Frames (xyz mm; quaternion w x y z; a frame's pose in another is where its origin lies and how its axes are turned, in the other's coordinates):
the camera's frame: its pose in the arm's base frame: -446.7 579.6 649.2 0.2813 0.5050 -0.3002 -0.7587
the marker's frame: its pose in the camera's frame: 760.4 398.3 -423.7 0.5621 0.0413 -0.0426 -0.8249
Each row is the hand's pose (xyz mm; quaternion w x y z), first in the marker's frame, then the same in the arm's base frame.
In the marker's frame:
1: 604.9 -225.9 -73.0 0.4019 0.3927 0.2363 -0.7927
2: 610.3 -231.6 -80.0 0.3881 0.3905 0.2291 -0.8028
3: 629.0 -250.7 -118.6 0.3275 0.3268 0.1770 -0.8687
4: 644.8 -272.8 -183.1 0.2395 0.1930 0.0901 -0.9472
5: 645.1 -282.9 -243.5 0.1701 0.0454 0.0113 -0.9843
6: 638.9 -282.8 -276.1 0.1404 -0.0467 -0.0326 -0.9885
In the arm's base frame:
1: -69.6 295.7 218.4 0.9797 -0.0040 -0.1065 -0.1695
2: -60.6 301.1 217.5 0.9769 0.0088 -0.1139 -0.1806
3: -17.1 316.2 208.4 0.9474 0.0561 -0.2038 -0.2405
4: 50.7 323.8 192.8 0.8696 0.1080 -0.3588 -0.3216
5: 109.0 313.8 176.7 0.7680 0.1296 -0.5016 -0.3765
6: 137.7 300.5 166.8 0.6998 0.1288 -0.5812 -0.3948

